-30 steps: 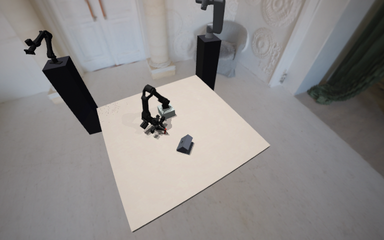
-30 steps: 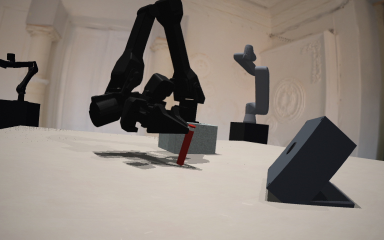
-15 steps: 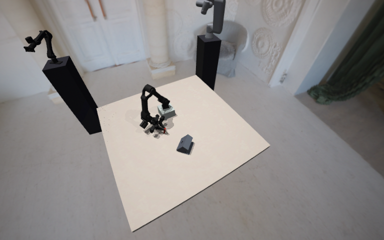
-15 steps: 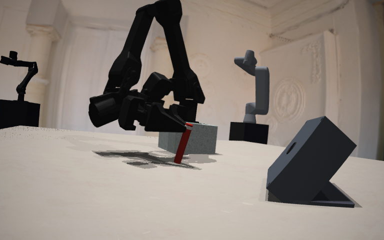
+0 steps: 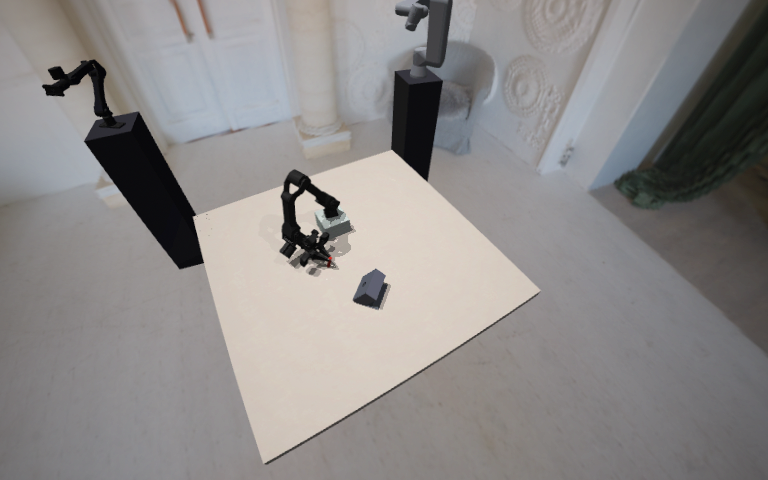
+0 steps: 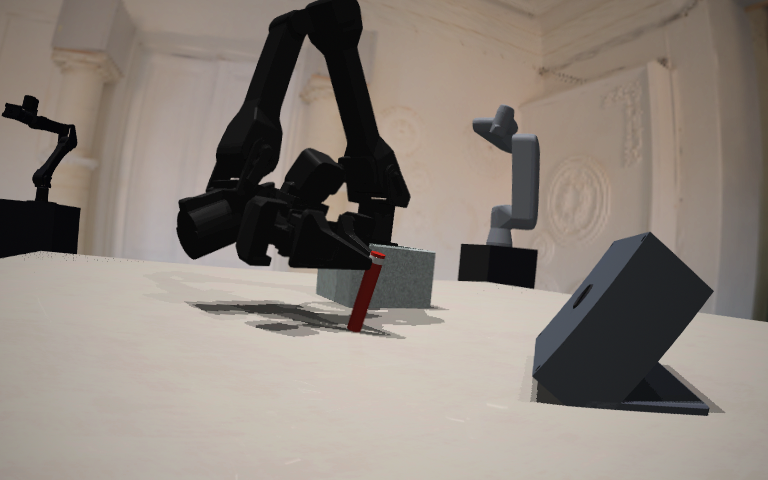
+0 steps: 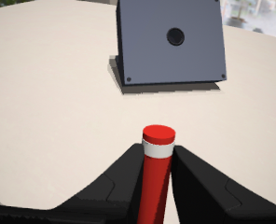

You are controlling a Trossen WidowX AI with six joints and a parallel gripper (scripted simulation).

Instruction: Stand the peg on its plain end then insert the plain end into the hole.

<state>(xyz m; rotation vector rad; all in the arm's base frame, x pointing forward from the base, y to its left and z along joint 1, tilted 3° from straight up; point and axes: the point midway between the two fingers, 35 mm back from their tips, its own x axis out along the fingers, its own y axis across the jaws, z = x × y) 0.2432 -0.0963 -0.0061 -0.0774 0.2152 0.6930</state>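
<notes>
My gripper tip is now 10 mm above the red peg. Round my gripper tip: dark sloped panel (190 mm ahead, 120 mm to the left, 20 mm below); panel foot (200 mm ahead, 140 mm to the left, 70 mm below).
</notes>
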